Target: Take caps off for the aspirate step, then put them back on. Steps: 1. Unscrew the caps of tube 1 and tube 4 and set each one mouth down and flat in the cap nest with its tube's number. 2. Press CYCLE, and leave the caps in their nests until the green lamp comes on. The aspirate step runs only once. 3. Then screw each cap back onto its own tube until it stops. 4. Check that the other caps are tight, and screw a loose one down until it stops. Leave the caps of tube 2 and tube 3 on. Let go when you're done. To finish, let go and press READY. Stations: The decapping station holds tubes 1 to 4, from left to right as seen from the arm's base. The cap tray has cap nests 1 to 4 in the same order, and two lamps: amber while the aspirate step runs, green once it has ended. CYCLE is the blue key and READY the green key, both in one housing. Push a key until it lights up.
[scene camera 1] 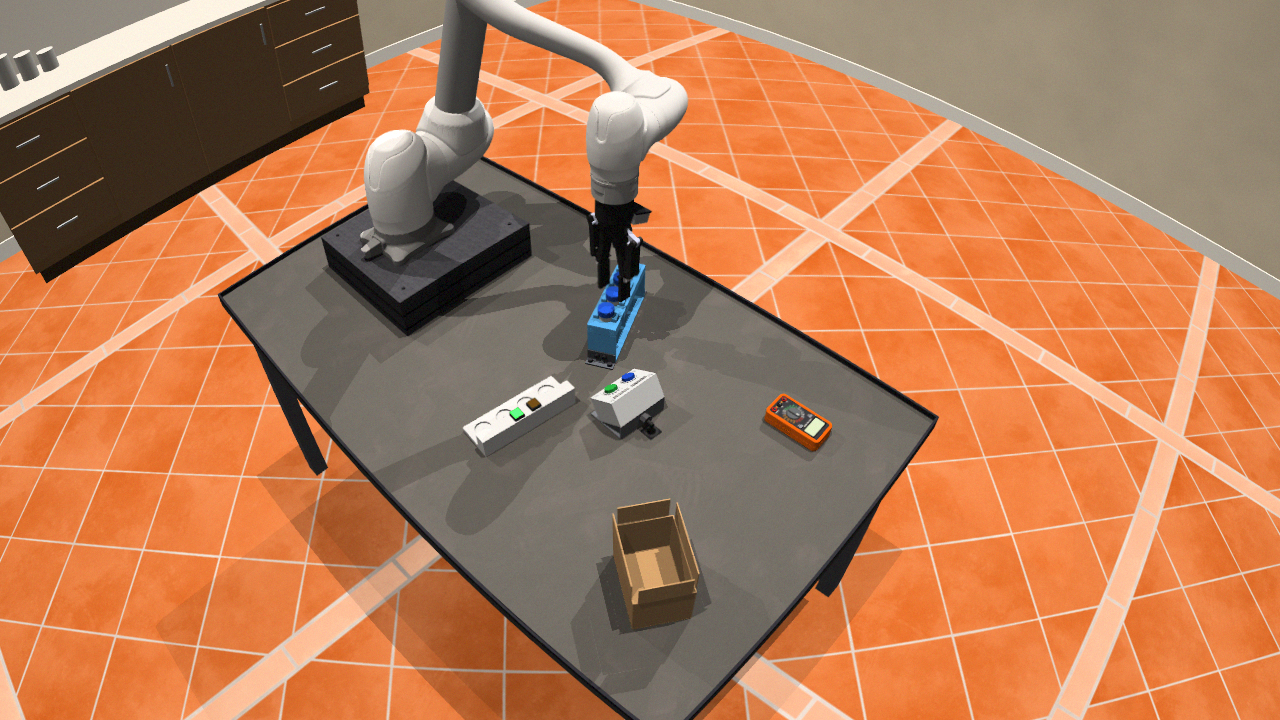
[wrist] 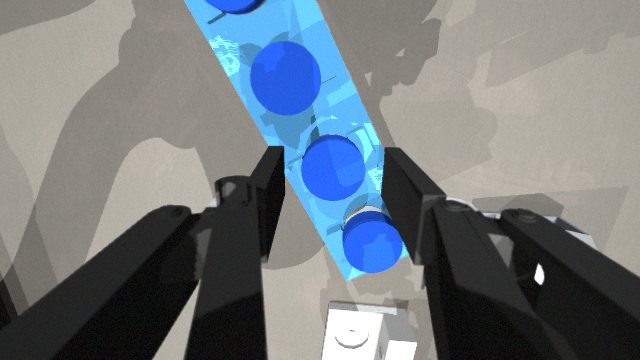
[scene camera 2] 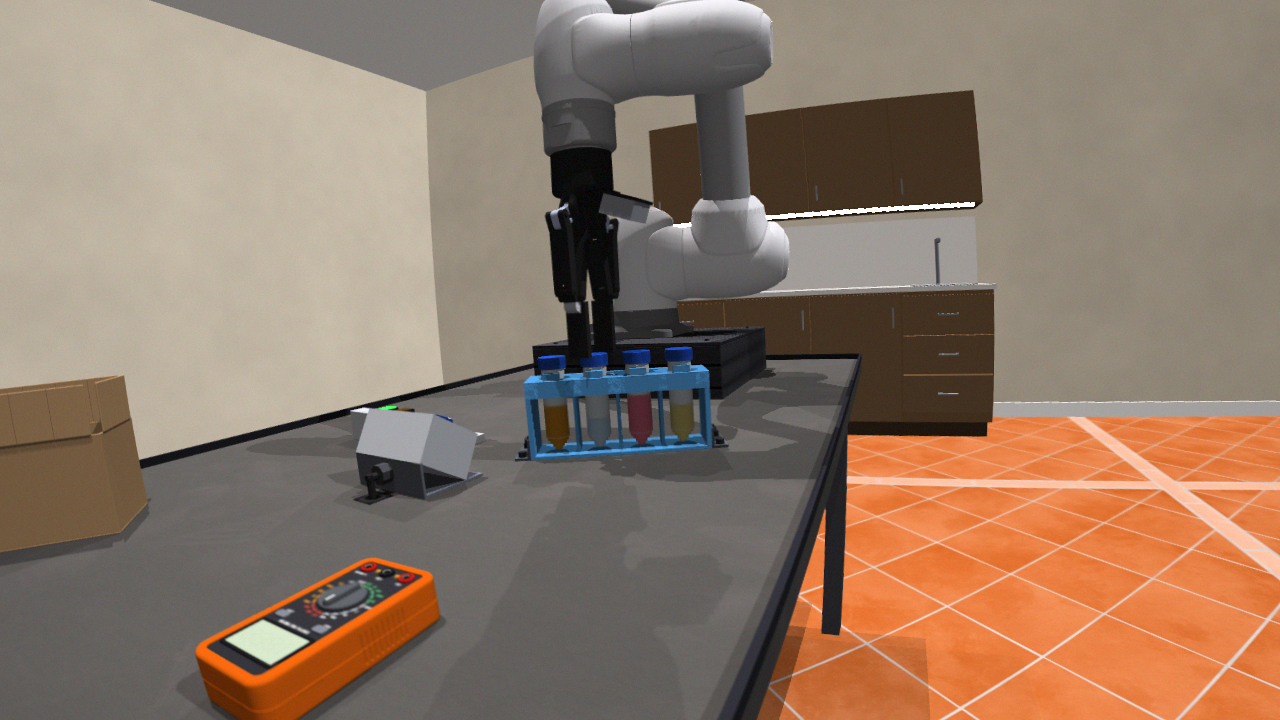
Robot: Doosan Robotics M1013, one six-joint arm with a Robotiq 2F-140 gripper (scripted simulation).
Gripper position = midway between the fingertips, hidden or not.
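Note:
Cardboard box (scene camera 1: pixel 655 556) visible; in the wrist view the box is out of frame. My gripper (scene camera 2: pixel 593 354) is visible, also in scene camera 1 (scene camera 1: pixel 613 292) and in the wrist view (wrist: pixel 333 171).

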